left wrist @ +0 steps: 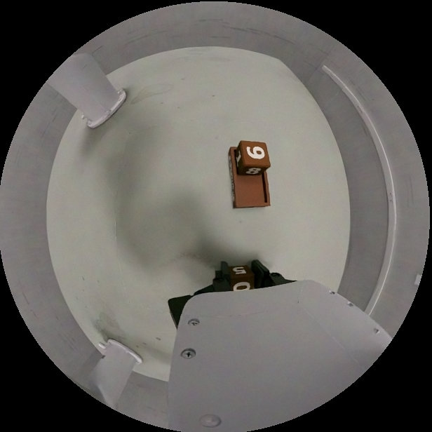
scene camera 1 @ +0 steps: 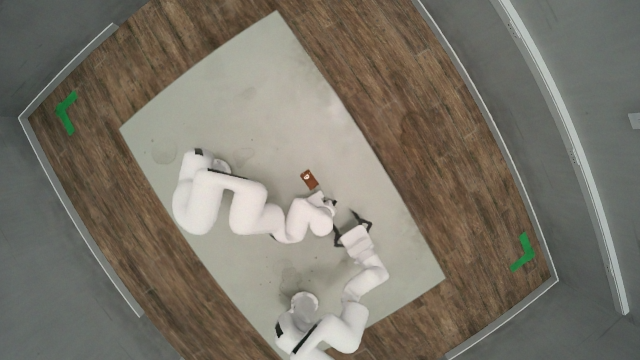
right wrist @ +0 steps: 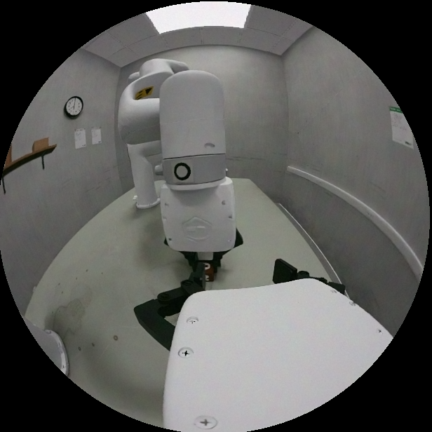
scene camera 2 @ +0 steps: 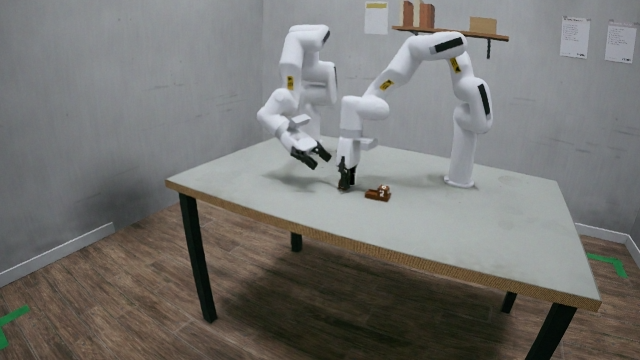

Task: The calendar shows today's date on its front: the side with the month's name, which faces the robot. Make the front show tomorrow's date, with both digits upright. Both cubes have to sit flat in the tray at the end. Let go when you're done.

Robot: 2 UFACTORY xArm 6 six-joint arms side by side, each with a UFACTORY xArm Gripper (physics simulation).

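Pixels of known places: left gripper, fingertip midpoint: [scene camera 2: 347, 185]; right gripper, fingertip midpoint: [scene camera 1: 343, 218] [scene camera 2: 323, 163]; left arm's base, origin of the base link: [scene camera 2: 458, 182]; right arm's base, origin of the base link: [scene camera 1: 304, 303].
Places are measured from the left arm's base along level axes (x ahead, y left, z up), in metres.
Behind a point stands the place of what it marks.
Note:
The brown tray [scene camera 1: 312, 183] @(x 0.340, y -0.223, z 0.010 m) [scene camera 2: 371, 194] @(x 0.360, y -0.217, z 0.017 m) [left wrist: 249, 194] stands on the table, its lettered side facing the arm bases. One cube [scene camera 1: 306, 176] @(x 0.335, y -0.184, z 0.042 m) [scene camera 2: 383, 191] @(x 0.349, y -0.180, z 0.033 m) [left wrist: 254, 159] sits in the tray's upper slot in the left wrist view; its top shows a 6 or 9 sideways, one side an 8, and its front digit looks like a 1. The other slot is empty. My left gripper [scene camera 2: 346, 181] @(x 0.332, y -0.324, z 0.011 m) [left wrist: 238, 271] points down, shut on the other cube [left wrist: 242, 275] [right wrist: 210, 274], low at the table beside the tray. This cube shows 5, 0 and 2. My right gripper [scene camera 1: 344, 219] @(x 0.387, y -0.390, z 0.094 m) [scene camera 2: 320, 161] @(x 0.387, y -0.390, z 0.094 m) [right wrist: 240, 272] is open and empty above the table.
The right gripper is close to the left gripper, on the side away from the tray. The left arm hangs over the table [scene camera 1: 280, 90] @(x 0.402, y 0.178, z 0.000 m) [scene camera 2: 475, 225] @(x 0.342, y 0.139, z 0.000 m) and hides the held cube in scene camera 1. A wall shelf [scene camera 2: 450, 34] is behind the arms.

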